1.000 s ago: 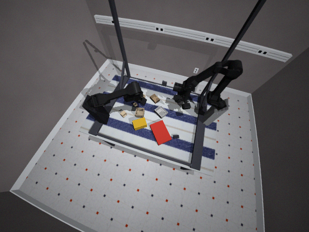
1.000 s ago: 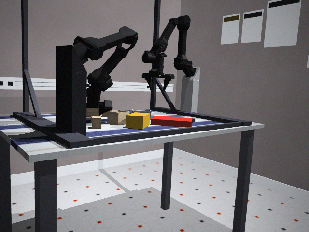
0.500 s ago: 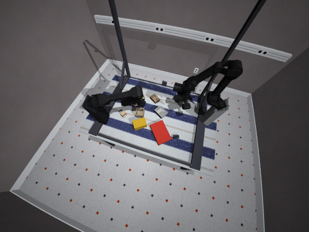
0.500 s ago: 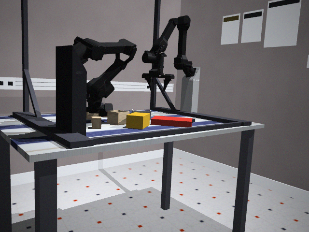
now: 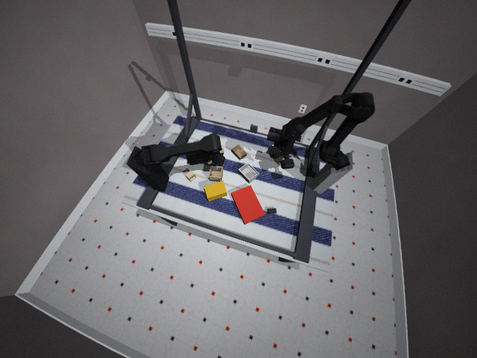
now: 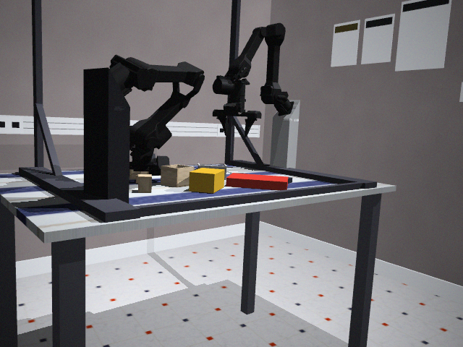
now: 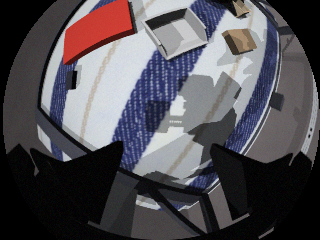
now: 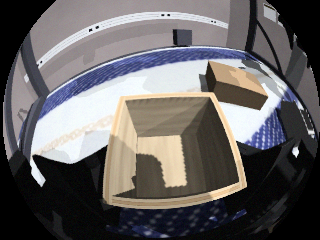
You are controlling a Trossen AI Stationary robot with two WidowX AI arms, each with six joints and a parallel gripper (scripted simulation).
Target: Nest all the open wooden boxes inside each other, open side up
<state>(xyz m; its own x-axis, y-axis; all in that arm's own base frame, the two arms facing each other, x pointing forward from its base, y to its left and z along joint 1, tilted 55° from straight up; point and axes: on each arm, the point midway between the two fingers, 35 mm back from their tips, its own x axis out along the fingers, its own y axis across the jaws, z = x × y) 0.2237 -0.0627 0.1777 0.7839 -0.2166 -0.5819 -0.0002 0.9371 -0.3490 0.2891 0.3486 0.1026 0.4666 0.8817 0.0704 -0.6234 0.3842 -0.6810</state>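
The medium wooden box is 1 cm behind my right hand and 1 cm below it. The rest, counted from my right hand: white box: 15 cm ahead, 21 cm to the left; then tiny wooden box: 6 cm ahead, 5 cm to the right, 2 cm below; then brown block: 1 cm behind, 15 cm to the left, 1 cm below.
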